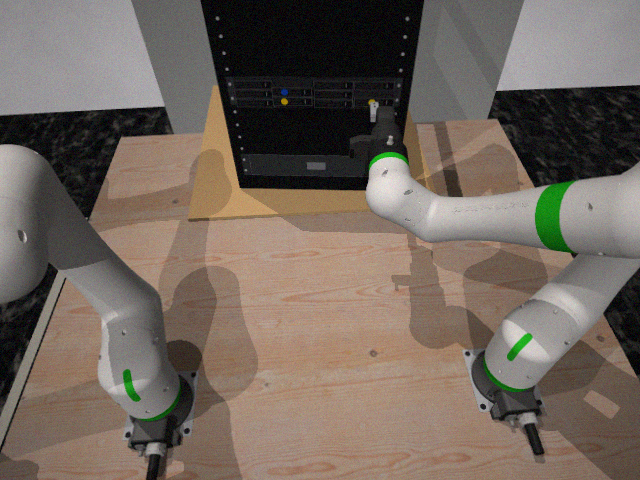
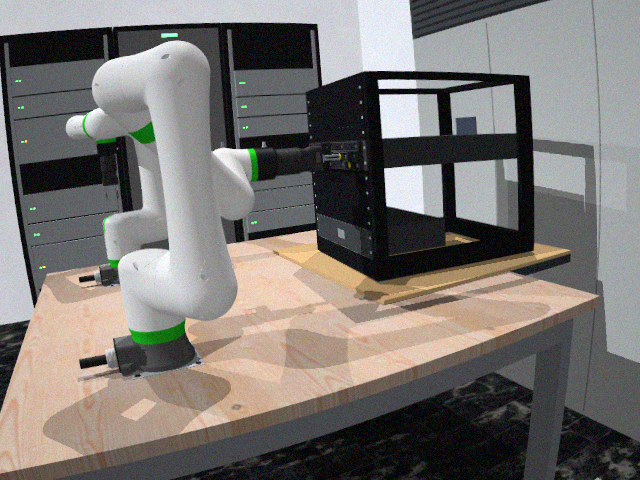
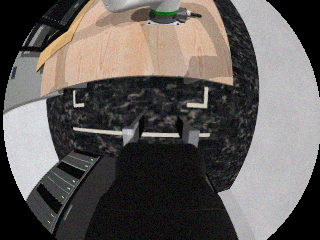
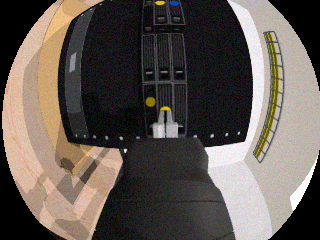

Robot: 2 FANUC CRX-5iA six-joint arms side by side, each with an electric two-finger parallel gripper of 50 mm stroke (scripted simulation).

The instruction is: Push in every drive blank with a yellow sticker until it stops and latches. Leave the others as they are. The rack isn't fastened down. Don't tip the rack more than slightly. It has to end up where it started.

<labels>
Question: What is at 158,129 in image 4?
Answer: My right gripper.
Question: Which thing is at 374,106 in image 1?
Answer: My right gripper.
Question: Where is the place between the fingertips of my left gripper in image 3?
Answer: At 160,122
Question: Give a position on a black rack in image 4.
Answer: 99,83
</labels>
